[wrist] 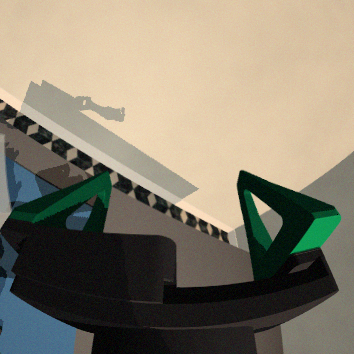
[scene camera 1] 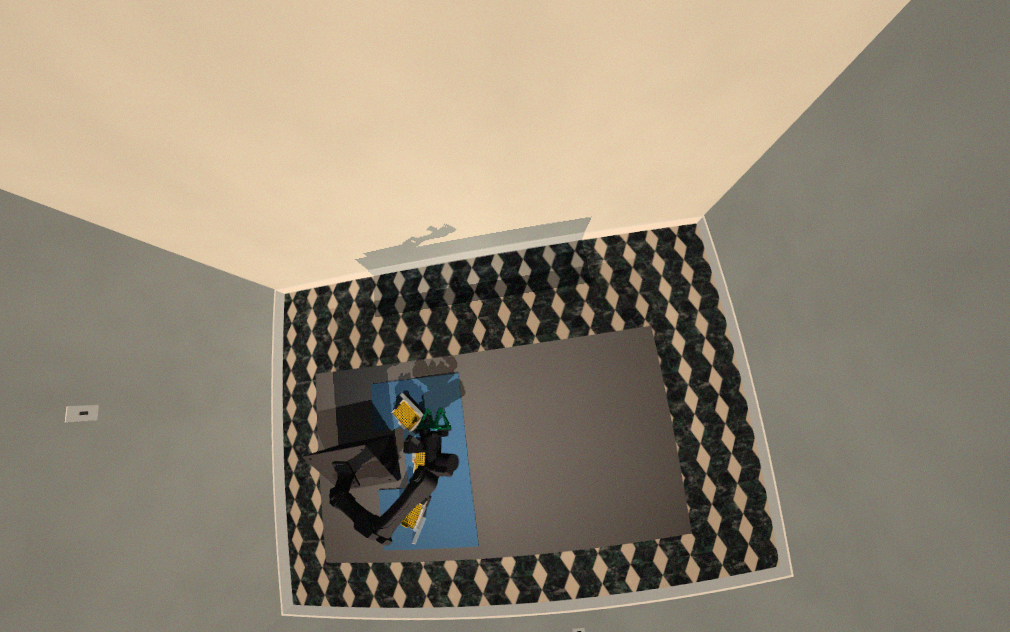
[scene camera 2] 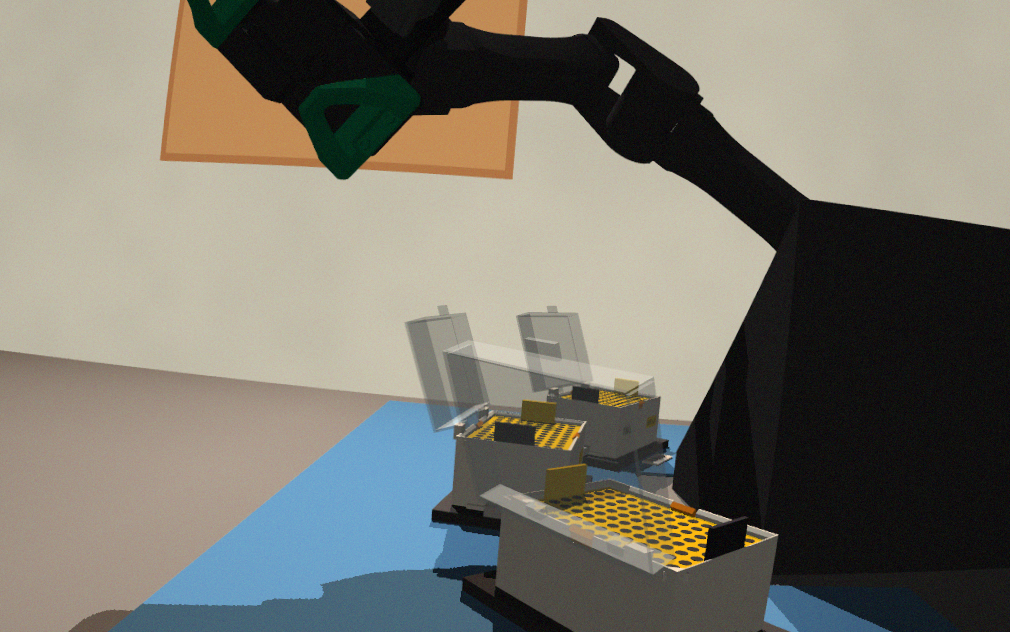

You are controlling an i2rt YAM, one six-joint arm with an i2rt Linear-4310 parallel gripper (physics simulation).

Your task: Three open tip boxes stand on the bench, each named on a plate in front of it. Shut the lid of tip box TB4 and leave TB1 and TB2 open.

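Places are measured from the arm's base along level axes (x ahead, y down, z left), in centimetres.
Where they show: gripper, between the fingertips: (wrist: pixel 173 177) (scene camera 1: pixel 434 408) (scene camera 2: pixel 246 34); arm's base, origin of its link: (scene camera 1: pixel 346 474) (scene camera 2: pixel 914 379).
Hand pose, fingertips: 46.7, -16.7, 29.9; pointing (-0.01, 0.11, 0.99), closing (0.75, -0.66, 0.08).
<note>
Each offset is from my fingertips to the top centre of the thing, as dx, dy, dz. "spot": to the spot under its first point. Level surfaces: height alone.
Three grey tip boxes with yellow perforated racks stand on a blue mat @[dy +29.0] (scene camera 1: pixel 454 514) (scene camera 2: pixel 320 476): a near box @[-22.1, +22.4, -5.8] (scene camera 1: pixel 406 414) (scene camera 2: pixel 633 596), a middle box (scene camera 1: pixel 419 459) (scene camera 2: pixel 484 469) and a far box (scene camera 1: pixel 413 514) (scene camera 2: pixel 618 428), as ordered in scene camera 2. Their clear lids stand open, raised from the hinge sides; the middle lid @[spot: -6.5, +18.4, -19.8] (scene camera 2: pixel 432 372) and far lid @[spot: -12.6, +17.1, -50.5] (scene camera 2: pixel 547 335) lean back. The name plates cannot be read, so I cannot tell which box is TB4. My gripper (scene camera 1: pixel 435 409) (scene camera 2: pixel 280 112) (wrist: pixel 173 177) is open and empty, high above the mat, touching no box.
The dark arm base (scene camera 2: pixel 878 387) stands beside the boxes at the mat's edge, and the arm (scene camera 1: pixel 408 500) reaches over them. A pale edge @[spot: -14.5, +14.8, +0.5] (wrist: pixel 4 175), perhaps a lid, shows at the left of the wrist view. An orange board (scene camera 2: pixel 461 141) hangs on the wall.
</note>
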